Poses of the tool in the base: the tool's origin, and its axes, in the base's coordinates. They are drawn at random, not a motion.
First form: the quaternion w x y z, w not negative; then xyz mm.
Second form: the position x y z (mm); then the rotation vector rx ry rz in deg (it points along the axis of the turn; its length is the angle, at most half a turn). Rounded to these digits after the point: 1 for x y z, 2 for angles.
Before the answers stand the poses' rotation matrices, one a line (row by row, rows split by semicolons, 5 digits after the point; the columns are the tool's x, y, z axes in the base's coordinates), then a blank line. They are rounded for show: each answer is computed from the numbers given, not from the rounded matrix.
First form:
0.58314 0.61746 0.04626 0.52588 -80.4 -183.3 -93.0
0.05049 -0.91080 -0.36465 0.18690 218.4 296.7 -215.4
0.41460 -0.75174 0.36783 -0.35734 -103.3 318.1 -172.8
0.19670 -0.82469 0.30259 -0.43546 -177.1 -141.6 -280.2
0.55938 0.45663 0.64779 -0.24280 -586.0 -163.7 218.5
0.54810 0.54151 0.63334 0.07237 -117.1 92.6 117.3
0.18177 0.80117 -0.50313 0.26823 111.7 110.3 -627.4
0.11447 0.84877 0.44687 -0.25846 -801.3 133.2 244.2
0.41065 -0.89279 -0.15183 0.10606 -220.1 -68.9 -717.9
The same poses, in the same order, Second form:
0.44262 -0.55620 0.70337; 0.67045 -0.31561 -0.67148; 0.59547 0.76879 0.23321
0.66420 0.64537 -0.37728; 0.68311 -0.72896 -0.04433; -0.30363 -0.22828 -0.92504
0.47402 -0.25672 0.84226; -0.84933 -0.38561 0.36046; 0.23225 -0.88623 -0.40083
0.43762 -0.32778 0.83729; -0.67040 -0.73949 0.06090; 0.59921 -0.58797 -0.54336
0.04283 0.86324 0.50298; 0.31997 0.46507 -0.82543; -0.94646 0.19629 -0.25628
0.18729 0.60659 0.77264; 0.76525 0.40306 -0.50193; -0.61589 0.68527 -0.38870
0.34983 -0.90370 0.24689; -0.70867 -0.42764 -0.56117; 0.61270 0.02135 -0.79002
0.46702 0.81774 -0.33644; 0.69940 -0.57441 -0.42531; -0.54105 -0.03668 -0.84019
0.93140 0.18400 -0.31407; 0.35821 -0.61663 0.70104; -0.06468 -0.76545 -0.64024

-80.4 -183.3 -93.0 82.59 6.19 70.34
218.4 296.7 -215.4 -158.87 -63.61 32.60
-103.3 318.1 -172.8 -108.23 52.96 -51.45
-177.1 -141.6 -280.2 -132.32 48.55 -69.87
-586.0 -163.7 218.5 61.68 87.51 -32.80
-117.1 92.6 117.3 73.50 85.96 9.82
111.7 110.3 -627.4 129.59 -81.38 43.39
-801.3 133.2 244.2 142.56 75.06 -43.41
-220.1 -68.9 -717.9 -128.77 -21.90 15.30

